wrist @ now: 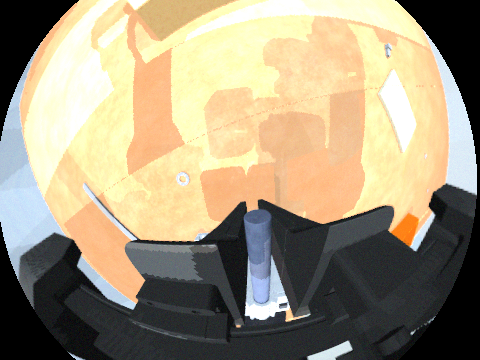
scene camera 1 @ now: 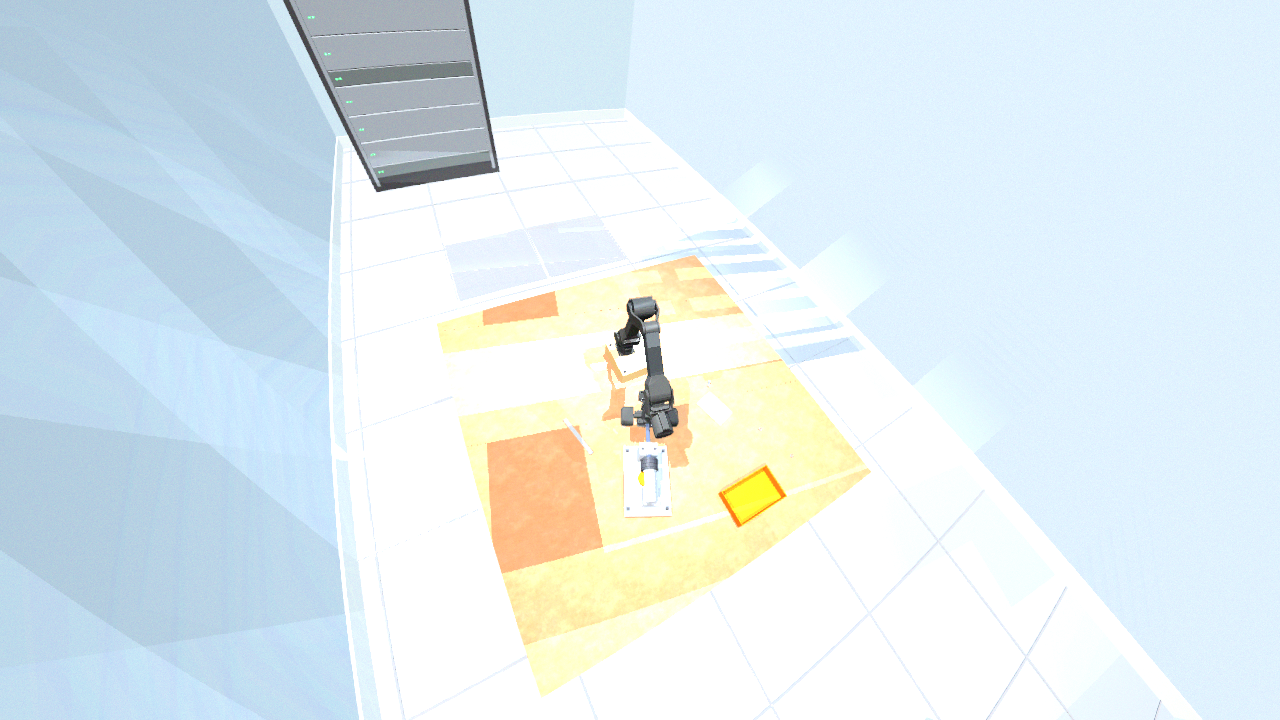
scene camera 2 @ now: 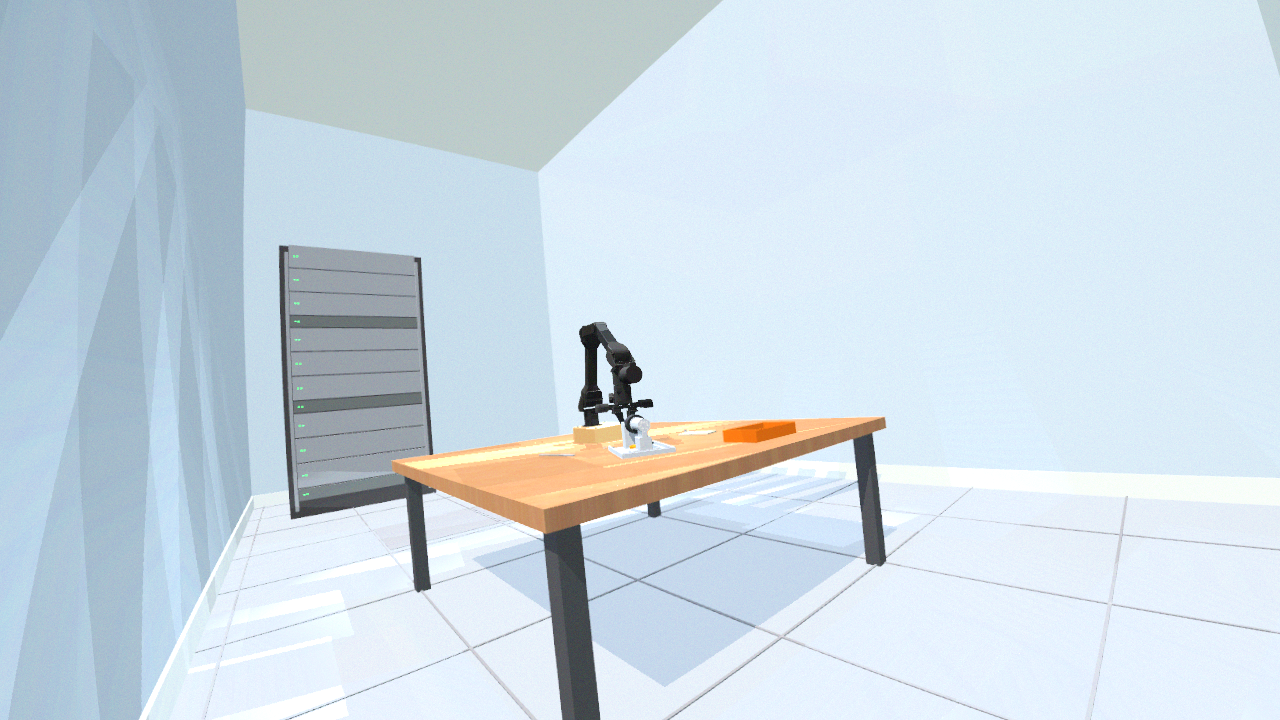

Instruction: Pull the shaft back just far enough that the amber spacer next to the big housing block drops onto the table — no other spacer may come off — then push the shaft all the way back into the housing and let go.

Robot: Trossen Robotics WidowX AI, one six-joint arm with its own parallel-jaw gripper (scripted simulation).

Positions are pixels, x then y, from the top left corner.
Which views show my gripper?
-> The wrist view, scene camera 1 and scene camera 2: all of them.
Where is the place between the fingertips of my gripper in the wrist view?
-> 252,205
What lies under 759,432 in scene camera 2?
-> An orange tray.
